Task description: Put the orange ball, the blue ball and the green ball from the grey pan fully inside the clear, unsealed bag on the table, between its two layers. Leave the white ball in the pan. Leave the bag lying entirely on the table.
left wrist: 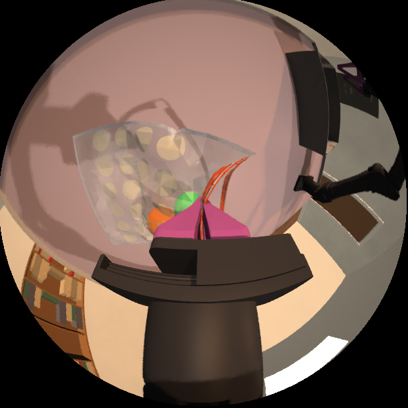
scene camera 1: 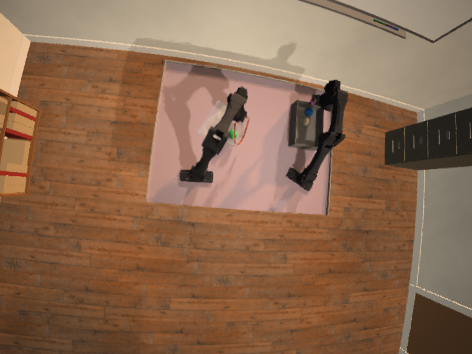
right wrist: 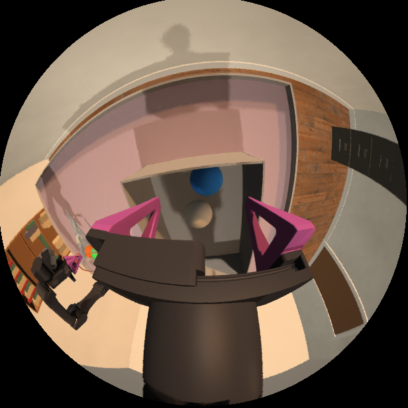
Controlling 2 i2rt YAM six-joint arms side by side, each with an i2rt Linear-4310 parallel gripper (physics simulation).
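The clear bag (scene camera 1: 211, 119) (left wrist: 115, 150) lies on the table, its red-edged mouth facing right in scene camera 1. My left gripper (scene camera 1: 243, 119) (left wrist: 201, 201) (right wrist: 81, 255) is shut on the red edge of the bag's upper layer, holding it raised. The green ball (scene camera 1: 232, 134) (left wrist: 187, 202) and the orange ball (left wrist: 160, 219) (right wrist: 89, 251) are side by side at the bag, near the mouth; whether both are fully inside is unclear. My right gripper (scene camera 1: 313, 102) (right wrist: 202, 201) is open and empty above the grey pan (scene camera 1: 292, 125) (right wrist: 180, 164), which holds the blue ball (scene camera 1: 309, 112) (right wrist: 206, 181) and white ball (scene camera 1: 306, 121) (right wrist: 198, 214).
The pan's raised walls surround the two balls; the blue one is by the far wall in the right wrist view. The pink table top (scene camera 1: 250, 185) has a raised rim on its right side. Black drawer cabinets (scene camera 1: 435, 142) stand beyond it, and a bookshelf is at the far left.
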